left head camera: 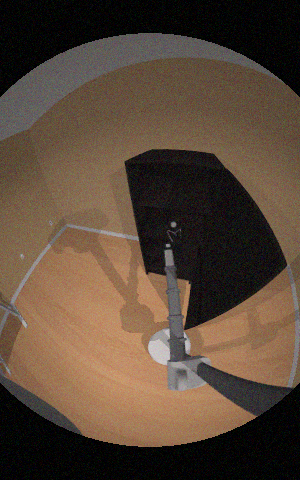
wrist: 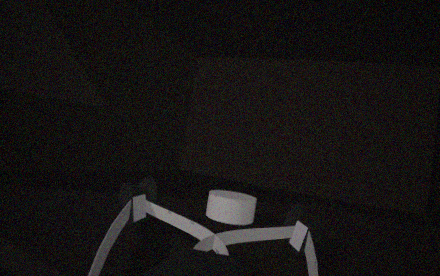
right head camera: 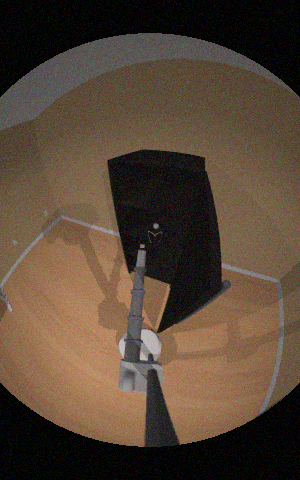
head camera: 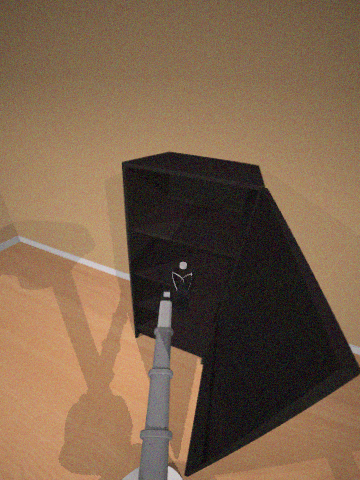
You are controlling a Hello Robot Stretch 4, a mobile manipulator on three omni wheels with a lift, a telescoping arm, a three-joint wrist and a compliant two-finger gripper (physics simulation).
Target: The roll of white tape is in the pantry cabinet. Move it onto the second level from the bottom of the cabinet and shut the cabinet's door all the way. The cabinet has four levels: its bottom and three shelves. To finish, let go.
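Pixels of known places: gripper, fingertip midpoint: (left head camera: 172, 226) (wrist: 221, 206) (right head camera: 154, 227) (head camera: 181, 268); robot's base, origin of the base link: (left head camera: 168, 345) (right head camera: 140, 345).
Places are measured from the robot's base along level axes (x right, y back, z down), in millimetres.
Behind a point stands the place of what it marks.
The roll of white tape (head camera: 183, 265) {x 93, y -1020, z -745 mm} (left head camera: 173, 224) {x 93, y -1016, z -744 mm} (right head camera: 156, 226) {x 100, y -1017, z -738 mm} (wrist: 232, 208) {x 94, y -1010, z -736 mm} lies flat inside the dark pantry cabinet (head camera: 210, 171) {x 144, y -909, z -1372 mm} (left head camera: 175, 156) {x 83, y -954, z -1372 mm} (right head camera: 170, 156) {x 172, y -1028, z -1372 mm}. Which level bears it is too dark to tell. My gripper (head camera: 182, 274) {x 83, y -999, z -739 mm} (left head camera: 174, 231) {x 83, y -999, z -739 mm} (right head camera: 155, 233) {x 83, y -999, z -739 mm} (wrist: 221, 206) {x 83, y -999, z -739 mm} is open, inside the cabinet. In the wrist view, its fingertips stand wide to the left and right of the roll, with the roll at or slightly beyond them and not gripped. The cabinet's door (head camera: 285, 310) {x 179, y -266, z -1309 mm} (left head camera: 240, 250) {x 189, y -303, z -1233 mm} (right head camera: 195, 250) {x 194, y -322, z -1250 mm} stands wide open on the right.
My telescoping arm (head camera: 156, 400) {x -7, y -278, z -838 mm} (left head camera: 173, 305) {x -5, y -266, z -838 mm} (right head camera: 135, 310) {x 1, y -242, z -838 mm} reaches through the cabinet's open front, left of the door. The wall is behind the cabinet. A metal frame (left head camera: 15, 316) shows at the far left of the left head view.
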